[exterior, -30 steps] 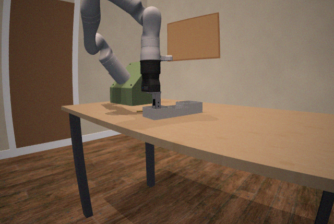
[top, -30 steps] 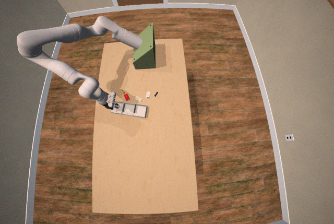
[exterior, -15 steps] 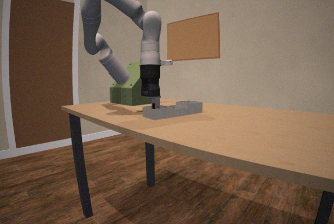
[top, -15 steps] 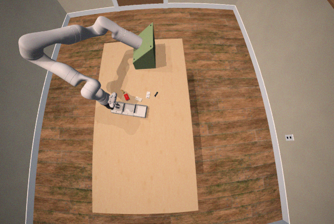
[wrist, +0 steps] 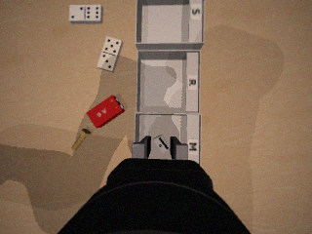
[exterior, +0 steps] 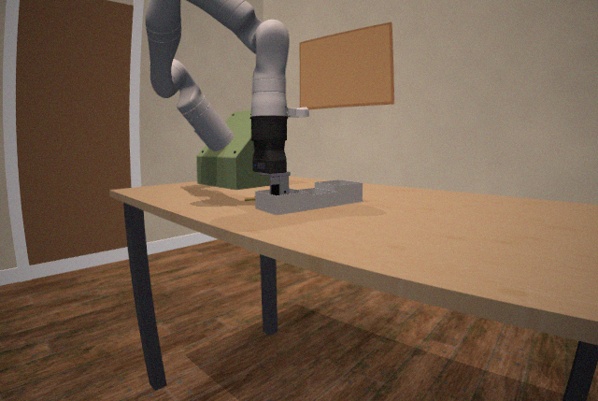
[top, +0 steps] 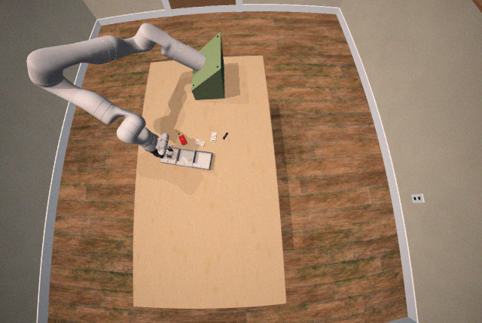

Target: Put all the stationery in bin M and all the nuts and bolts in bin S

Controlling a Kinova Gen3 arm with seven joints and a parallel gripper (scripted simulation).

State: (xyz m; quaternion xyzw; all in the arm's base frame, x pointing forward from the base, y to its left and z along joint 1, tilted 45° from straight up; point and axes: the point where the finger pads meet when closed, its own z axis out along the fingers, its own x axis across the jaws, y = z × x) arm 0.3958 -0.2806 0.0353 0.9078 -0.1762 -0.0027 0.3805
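Now: hand 20 mm above the grey piece. From my hand the other things lie so: yellow piece: 110 mm behind, 40 mm to the left, 30 mm below; then red piece: 50 mm behind, 70 mm to the left, 30 mm below; then white block: 50 mm behind, 230 mm to the left, 30 mm below.
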